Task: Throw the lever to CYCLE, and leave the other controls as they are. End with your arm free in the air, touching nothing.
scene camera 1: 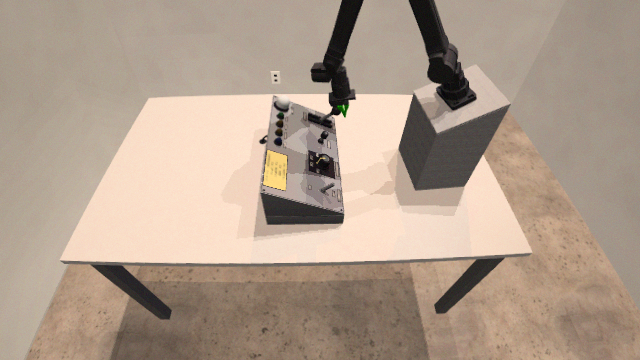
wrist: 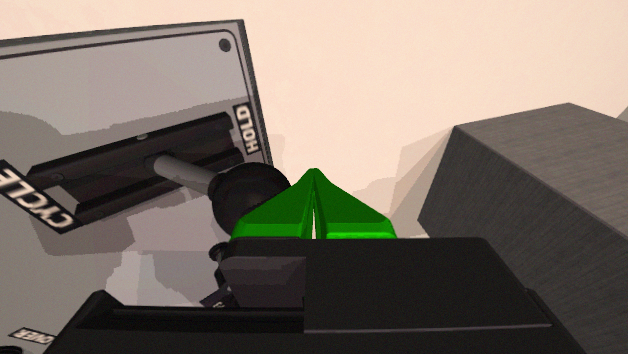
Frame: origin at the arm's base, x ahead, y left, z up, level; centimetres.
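Where they show: gripper, fingertip midpoint: [scene camera 1: 345,117] [wrist: 313,176]; arm's base, link origin: [scene camera 1: 455,95].
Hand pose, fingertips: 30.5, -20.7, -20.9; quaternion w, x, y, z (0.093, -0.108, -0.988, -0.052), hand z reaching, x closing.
Things, the pixels of their top centre, and the offset from my fingertips, as dx, dy, dz. "pt": a spot on its surface instead. Level surfaces: height alone.
- lever, top centre: [wrist: 180,209] [scene camera 1: 326,111] +6.9, -2.3, +2.1
- CYCLE label, surface spot: [wrist: 37,200] pt +15.3, -3.9, -0.4
- rotary selector, top centre: [scene camera 1: 323,156] +13.3, +21.0, +0.8
- toggle, top centre: [scene camera 1: 328,183] +14.5, +32.9, +0.8
- white dome, surface spot: [scene camera 1: 283,103] pt +23.6, -3.9, +6.9
- table, surface height: dz -12.2
The lever [scene camera 1: 326,117] [wrist: 185,172] rises from a dark slot on the sloped control panel [scene camera 1: 299,175] [wrist: 125,70]. It has a black ball knob [scene camera 1: 335,111] [wrist: 242,192] and leans toward the HOLD label [wrist: 246,128]. Its shaft meets the slot between that label and the CYCLE label [wrist: 37,200], somewhat nearer HOLD. My gripper [scene camera 1: 344,114] [wrist: 313,176] is shut and empty, with its green fingers right beside the knob on the HOLD side. In the wrist view the left finger hides part of the knob; whether they touch I cannot tell.
Small black knobs [scene camera 1: 324,135], a rotary selector [scene camera 1: 323,161] and a toggle [scene camera 1: 327,188] sit along the panel. Coloured buttons [scene camera 1: 279,123] and a white dome [scene camera 1: 283,103] line its left side. The grey pedestal [scene camera 1: 440,150] [wrist: 530,200] stands right on the table [scene camera 1: 175,175].
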